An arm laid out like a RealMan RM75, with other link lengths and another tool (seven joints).
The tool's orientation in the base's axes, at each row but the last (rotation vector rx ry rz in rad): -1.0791 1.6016 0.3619; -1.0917 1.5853 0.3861; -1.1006 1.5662 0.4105; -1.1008 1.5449 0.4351
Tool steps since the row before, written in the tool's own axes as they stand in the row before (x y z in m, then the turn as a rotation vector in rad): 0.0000 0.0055 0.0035 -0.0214 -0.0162 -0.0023; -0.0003 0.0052 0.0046 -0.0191 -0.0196 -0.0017; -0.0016 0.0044 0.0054 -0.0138 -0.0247 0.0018; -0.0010 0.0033 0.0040 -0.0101 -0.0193 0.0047
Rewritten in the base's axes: -0.0022 0.0054 -0.0028 0.0107 -0.0007 0.0247; -0.0014 0.0062 -0.0028 0.0139 -0.0030 0.0235; -0.0005 0.0070 -0.0015 0.0203 -0.0052 0.0190; -0.0005 0.0051 -0.0012 0.0178 -0.0018 0.0133
